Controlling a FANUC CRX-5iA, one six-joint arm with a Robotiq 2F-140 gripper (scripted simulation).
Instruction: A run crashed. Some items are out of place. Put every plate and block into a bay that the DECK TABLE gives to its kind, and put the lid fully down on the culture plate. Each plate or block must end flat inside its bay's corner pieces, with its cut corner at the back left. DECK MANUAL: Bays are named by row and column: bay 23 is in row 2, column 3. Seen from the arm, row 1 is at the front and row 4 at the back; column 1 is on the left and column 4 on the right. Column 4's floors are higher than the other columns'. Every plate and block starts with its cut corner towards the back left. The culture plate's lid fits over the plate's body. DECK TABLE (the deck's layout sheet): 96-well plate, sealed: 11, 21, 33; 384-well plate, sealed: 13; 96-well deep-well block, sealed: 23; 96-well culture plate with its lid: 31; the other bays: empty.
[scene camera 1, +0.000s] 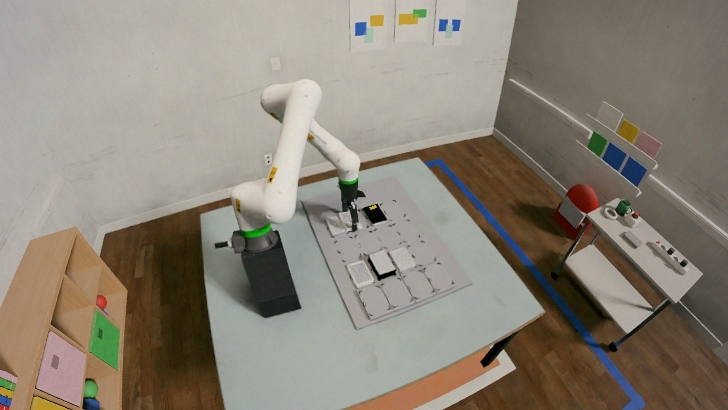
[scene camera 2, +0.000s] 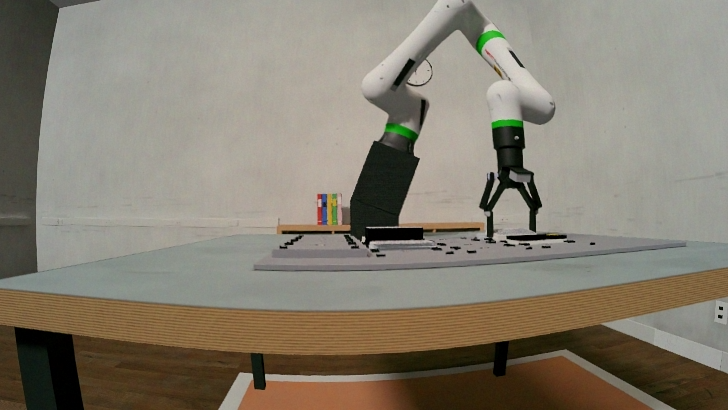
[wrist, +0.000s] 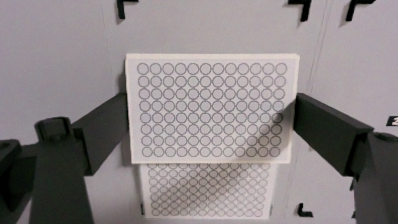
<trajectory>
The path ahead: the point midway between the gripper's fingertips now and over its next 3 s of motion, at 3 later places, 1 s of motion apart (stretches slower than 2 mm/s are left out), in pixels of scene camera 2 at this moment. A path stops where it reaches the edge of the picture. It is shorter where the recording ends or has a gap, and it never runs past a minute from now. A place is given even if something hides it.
My gripper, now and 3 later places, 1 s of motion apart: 511, 235; 511, 232; 511, 222; 513, 212
</trajectory>
